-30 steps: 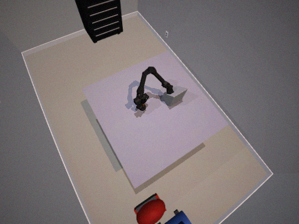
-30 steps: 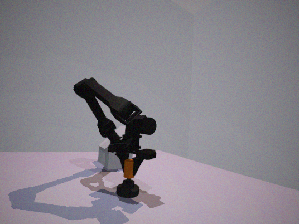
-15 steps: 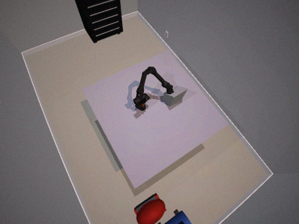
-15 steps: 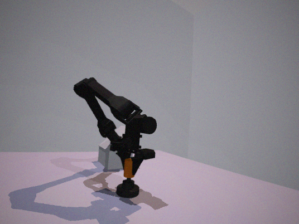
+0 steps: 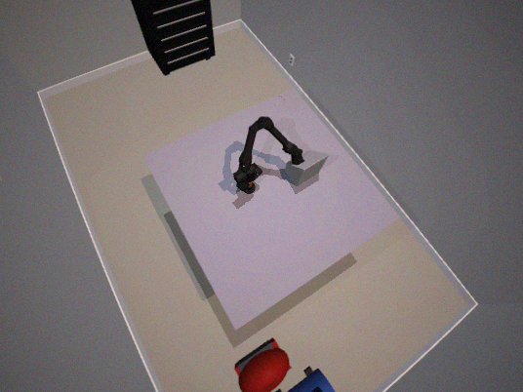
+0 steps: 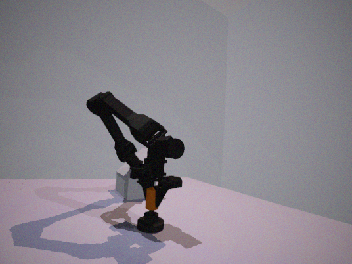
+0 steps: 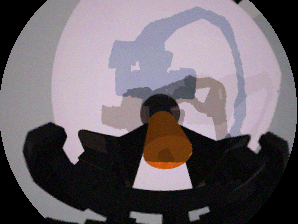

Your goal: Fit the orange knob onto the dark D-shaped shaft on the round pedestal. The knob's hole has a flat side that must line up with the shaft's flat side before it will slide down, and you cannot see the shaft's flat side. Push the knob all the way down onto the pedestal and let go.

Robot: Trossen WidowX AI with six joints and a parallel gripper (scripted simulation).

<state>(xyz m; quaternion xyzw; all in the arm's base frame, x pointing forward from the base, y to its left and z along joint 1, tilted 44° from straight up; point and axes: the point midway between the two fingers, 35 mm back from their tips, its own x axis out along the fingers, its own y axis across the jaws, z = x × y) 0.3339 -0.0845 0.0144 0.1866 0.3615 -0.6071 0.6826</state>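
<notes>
The orange knob is 2 cm above my gripper tip. Round my gripper tip: dark round pedestal 4 cm below.
</notes>
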